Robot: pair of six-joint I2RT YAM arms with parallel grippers.
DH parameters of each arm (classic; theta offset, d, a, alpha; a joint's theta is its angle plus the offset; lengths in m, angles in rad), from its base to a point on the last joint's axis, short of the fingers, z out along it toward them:
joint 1: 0 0.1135 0.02 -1.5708
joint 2: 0 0 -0.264 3.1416
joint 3: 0.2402 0 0.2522 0
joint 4: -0.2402 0 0.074 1.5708
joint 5: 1.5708 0 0 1.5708
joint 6: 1.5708 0.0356 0 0
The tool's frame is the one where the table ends.
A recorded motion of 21 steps. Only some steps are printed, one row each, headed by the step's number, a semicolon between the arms.
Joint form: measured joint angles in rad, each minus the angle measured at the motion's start. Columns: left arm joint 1, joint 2, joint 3, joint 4, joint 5, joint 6; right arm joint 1, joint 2, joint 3, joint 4, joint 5, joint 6.
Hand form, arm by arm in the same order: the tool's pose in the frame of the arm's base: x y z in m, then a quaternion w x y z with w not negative. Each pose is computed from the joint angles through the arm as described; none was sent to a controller.
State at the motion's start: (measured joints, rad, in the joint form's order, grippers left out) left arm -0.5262 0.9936 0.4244 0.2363 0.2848 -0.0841; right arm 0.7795 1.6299 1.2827 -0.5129 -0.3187 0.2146
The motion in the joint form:
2: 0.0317 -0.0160 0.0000 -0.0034 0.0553 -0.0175; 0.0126 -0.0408 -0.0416 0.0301 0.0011 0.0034
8: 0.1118 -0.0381 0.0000 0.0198 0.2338 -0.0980; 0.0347 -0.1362 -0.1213 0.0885 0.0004 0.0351
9: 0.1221 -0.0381 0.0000 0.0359 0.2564 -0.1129; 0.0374 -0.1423 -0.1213 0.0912 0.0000 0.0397
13: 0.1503 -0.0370 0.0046 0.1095 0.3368 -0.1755; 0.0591 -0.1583 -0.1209 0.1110 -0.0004 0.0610
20: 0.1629 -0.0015 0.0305 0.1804 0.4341 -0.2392; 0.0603 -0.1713 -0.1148 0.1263 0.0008 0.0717
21: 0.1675 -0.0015 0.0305 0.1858 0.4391 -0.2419; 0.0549 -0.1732 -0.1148 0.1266 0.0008 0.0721
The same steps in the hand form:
2: 0.1831 -0.1122 0.2209 0.51113 0.25313 0.76442 -0.30057; 0.2367 0.2557 0.2707 0.24115 -0.31548 0.86674 0.30179
8: 0.1853 -0.1008 0.2283 0.49751 0.24302 0.74757 -0.36683; 0.2179 0.2470 0.2795 0.26307 -0.31278 0.85334 0.32369
9: 0.1861 -0.0995 0.2300 0.49866 0.24110 0.74269 -0.37633; 0.2166 0.2470 0.2816 0.26535 -0.31217 0.85175 0.32659
13: 0.1886 -0.0967 0.2392 0.50542 0.23792 0.71895 -0.41360; 0.2103 0.2507 0.2883 0.27263 -0.31291 0.84390 0.34000
20: 0.1943 -0.0990 0.2486 0.49602 0.24727 0.69576 -0.45688; 0.2096 0.2504 0.2955 0.28455 -0.30908 0.83792 0.34841
21: 0.1947 -0.0982 0.2491 0.49731 0.24696 0.69429 -0.45789; 0.2107 0.2490 0.2961 0.28629 -0.30668 0.83832 0.34815

